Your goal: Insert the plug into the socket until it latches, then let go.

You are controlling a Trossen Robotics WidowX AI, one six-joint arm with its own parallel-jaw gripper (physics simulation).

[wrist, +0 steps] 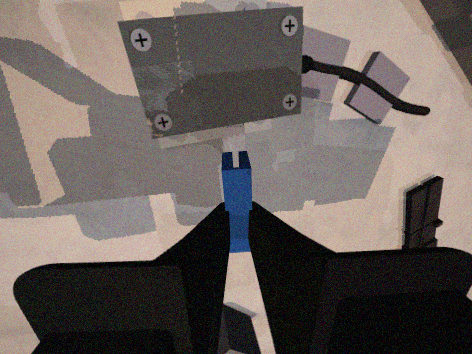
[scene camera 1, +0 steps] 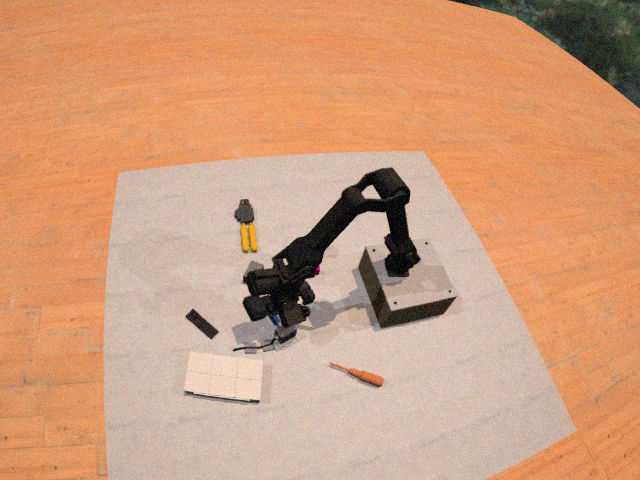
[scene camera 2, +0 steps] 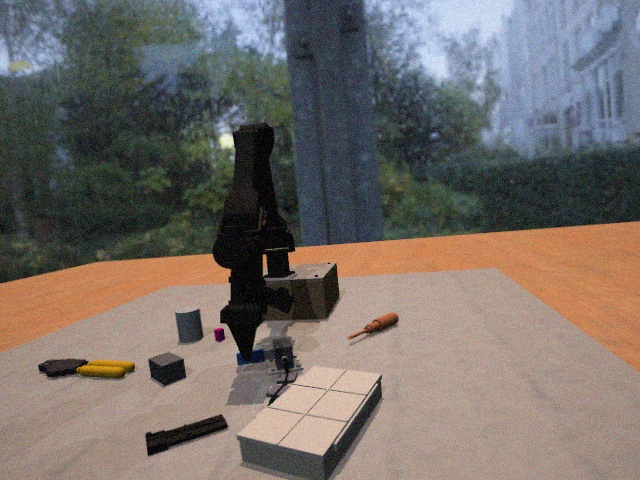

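Where they show: gripper, fingertip midpoint: (wrist: 237, 209) (scene camera 1: 271, 315) (scene camera 2: 247, 360); arm's base, link origin: (scene camera 1: 396, 267) (scene camera 2: 279, 275).
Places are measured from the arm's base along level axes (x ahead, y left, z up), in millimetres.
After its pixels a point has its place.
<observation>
A blue plug (scene camera 1: 274, 319) @[x 344, y 126, z -69 mm] (scene camera 2: 252, 356) @[x 350, y 119, z -74 mm] (wrist: 237, 187) @[x 338, y 125, z -67 mm] with a clear front tip is held between the black fingers. My gripper (scene camera 2: 248, 357) @[x 351, y 107, z -81 mm] (wrist: 237, 209) @[x 351, y 107, z -81 mm] is shut on its rear part, low over the mat. The socket (scene camera 1: 285, 336) @[x 317, y 180, z -63 mm] (scene camera 2: 282, 354) @[x 337, y 171, z -72 mm] (wrist: 225, 72) @[x 315, y 161, z -60 mm] is a dark grey block with screws on top and a black cable from one side. In the wrist view the plug points at the socket's near edge. The clear tip meets that edge, while the blue body stands outside with a short gap. The socket's opening is hidden under its top, so how deep the tip sits cannot be told.
A white tiled box (scene camera 1: 223, 374) @[x 477, y 288, z -71 mm] (scene camera 2: 311, 408) @[x 495, y 291, z -70 mm] stands near the socket. A black bar (scene camera 1: 201, 323) @[x 543, y 133, z -95 mm] (scene camera 2: 186, 432) @[x 551, y 140, z -91 mm] (wrist: 423, 212) @[x 524, y 144, z -96 mm], an orange screwdriver (scene camera 1: 367, 377) @[x 111, y 298, z -79 mm] (scene camera 2: 381, 322) @[x 126, y 297, z -82 mm], yellow-handled pliers (scene camera 1: 248, 237) @[x 421, y -169, z -88 mm] (scene camera 2: 105, 368) @[x 432, y -154, z -85 mm], a grey cube (scene camera 2: 166, 367) @[x 423, y -10, z -74 mm], a grey cylinder (scene camera 2: 189, 325) @[x 236, y -116, z -65 mm] and a magenta piece (scene camera 2: 219, 334) @[x 220, y -48, z -88 mm] lie around.
</observation>
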